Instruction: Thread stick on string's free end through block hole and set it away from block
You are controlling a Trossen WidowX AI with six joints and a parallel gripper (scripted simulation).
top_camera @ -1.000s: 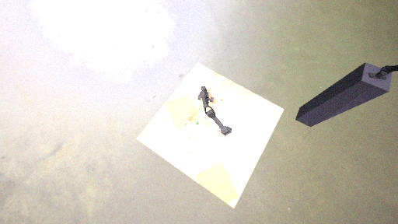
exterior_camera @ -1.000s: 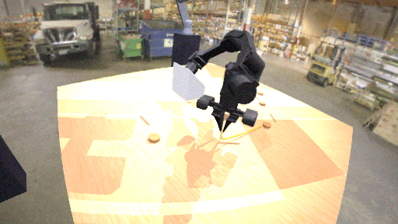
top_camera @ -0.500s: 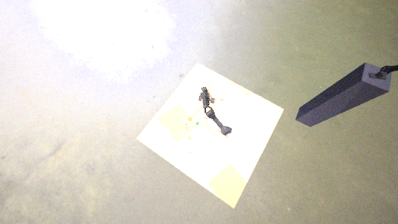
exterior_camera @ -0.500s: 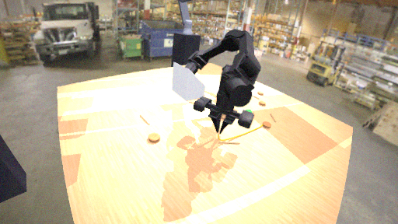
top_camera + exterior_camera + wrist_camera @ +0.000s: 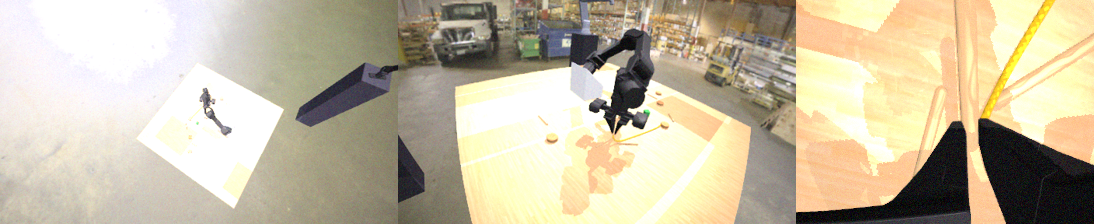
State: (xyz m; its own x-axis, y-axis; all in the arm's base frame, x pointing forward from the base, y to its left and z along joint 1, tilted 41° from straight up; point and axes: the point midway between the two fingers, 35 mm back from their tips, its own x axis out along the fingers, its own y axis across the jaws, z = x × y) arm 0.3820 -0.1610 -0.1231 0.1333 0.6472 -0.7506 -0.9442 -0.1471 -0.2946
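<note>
The wooden block lies 80 mm behind my gripper tip, 160 mm to the left of it and 20 mm below it. Round my gripper tip: green object (20 mm behind, 280 mm to the left, 20 mm below); thin wooden stick (10 mm to the left); round wooden button (90 mm ahead, 270 mm to the left, 30 mm below).
</note>
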